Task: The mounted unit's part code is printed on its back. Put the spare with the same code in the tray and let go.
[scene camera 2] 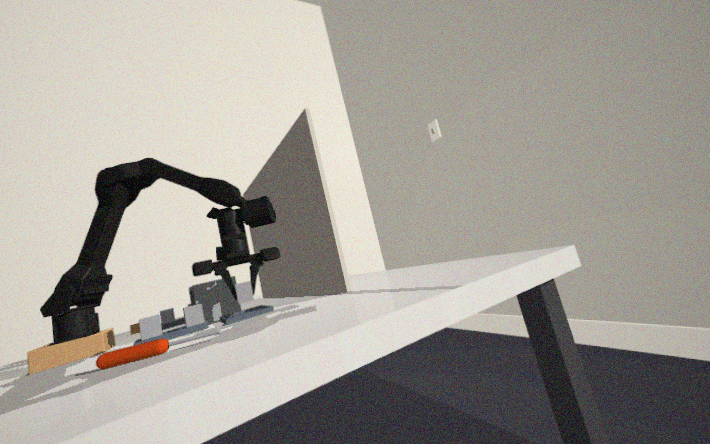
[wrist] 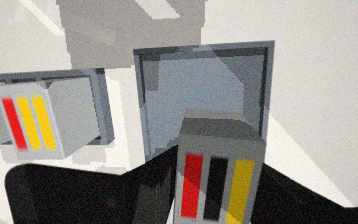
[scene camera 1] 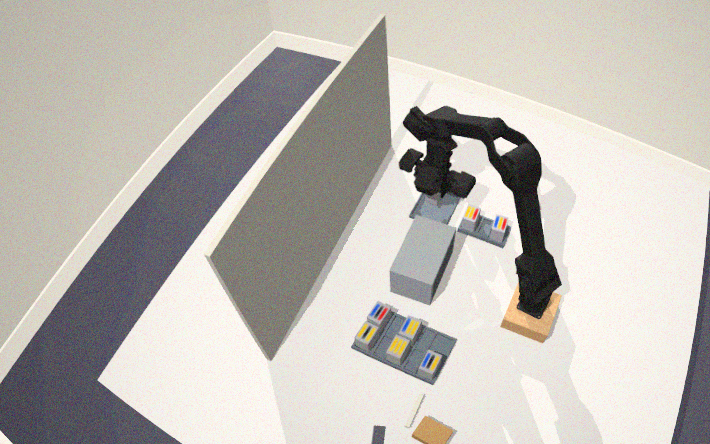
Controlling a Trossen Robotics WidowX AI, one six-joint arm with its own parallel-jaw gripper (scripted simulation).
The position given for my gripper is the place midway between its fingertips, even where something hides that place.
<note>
My gripper (scene camera 1: 436, 193) holds a grey spare. Further things: an orange-handled screwdriver (scene camera 2: 145, 350), a blue-grey tray (scene camera 1: 443, 211) and a tall panel (scene camera 1: 274, 244).
My gripper shows as well in scene camera 2 (scene camera 2: 245, 297) and in the wrist view (wrist: 209, 155). The blue-grey tray is seen too in the wrist view (wrist: 237, 77). The tall panel shows as well in scene camera 2 (scene camera 2: 312, 262). The wrist view does not show the orange-handled screwdriver: it is out of frame.
</note>
